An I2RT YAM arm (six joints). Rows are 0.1 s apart.
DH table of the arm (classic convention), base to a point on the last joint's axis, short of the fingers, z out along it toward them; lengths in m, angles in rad. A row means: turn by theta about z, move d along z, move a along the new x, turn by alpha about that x. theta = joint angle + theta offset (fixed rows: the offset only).
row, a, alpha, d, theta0
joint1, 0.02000, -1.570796, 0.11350, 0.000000
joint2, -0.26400, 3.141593, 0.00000, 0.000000
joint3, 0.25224, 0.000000, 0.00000, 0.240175
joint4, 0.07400, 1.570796, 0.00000, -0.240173
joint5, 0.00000, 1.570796, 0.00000, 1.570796
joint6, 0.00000, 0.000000, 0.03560, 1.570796
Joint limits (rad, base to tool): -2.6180..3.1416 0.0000..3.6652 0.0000..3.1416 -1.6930..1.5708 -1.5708..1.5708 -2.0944..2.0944
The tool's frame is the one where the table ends.
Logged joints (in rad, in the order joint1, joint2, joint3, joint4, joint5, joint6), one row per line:
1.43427 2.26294 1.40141 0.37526 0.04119 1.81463
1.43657 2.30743 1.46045 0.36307 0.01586 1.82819
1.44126 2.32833 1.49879 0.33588 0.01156 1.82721
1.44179 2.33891 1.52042 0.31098 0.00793 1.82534
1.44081 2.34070 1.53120 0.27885 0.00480 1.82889
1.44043 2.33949 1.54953 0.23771 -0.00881 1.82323
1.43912 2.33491 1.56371 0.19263 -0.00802 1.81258
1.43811 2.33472 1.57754 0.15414 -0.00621 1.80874
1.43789 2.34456 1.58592 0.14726 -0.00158 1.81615
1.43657 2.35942 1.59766 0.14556 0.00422 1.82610
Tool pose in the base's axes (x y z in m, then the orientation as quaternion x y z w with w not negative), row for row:
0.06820 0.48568 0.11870 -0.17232 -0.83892 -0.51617 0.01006
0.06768 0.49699 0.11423 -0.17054 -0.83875 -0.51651 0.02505
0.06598 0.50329 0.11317 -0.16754 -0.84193 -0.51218 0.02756
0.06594 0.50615 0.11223 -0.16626 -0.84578 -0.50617 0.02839
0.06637 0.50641 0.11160 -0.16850 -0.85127 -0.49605 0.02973
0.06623 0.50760 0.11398 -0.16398 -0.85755 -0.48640 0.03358
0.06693 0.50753 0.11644 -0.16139 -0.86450 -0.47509 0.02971
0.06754 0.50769 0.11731 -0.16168 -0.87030 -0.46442 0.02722
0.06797 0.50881 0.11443 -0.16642 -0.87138 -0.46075 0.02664
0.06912 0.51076 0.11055 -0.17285 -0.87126 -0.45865 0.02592
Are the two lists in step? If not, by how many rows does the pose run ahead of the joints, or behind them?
They are in step.
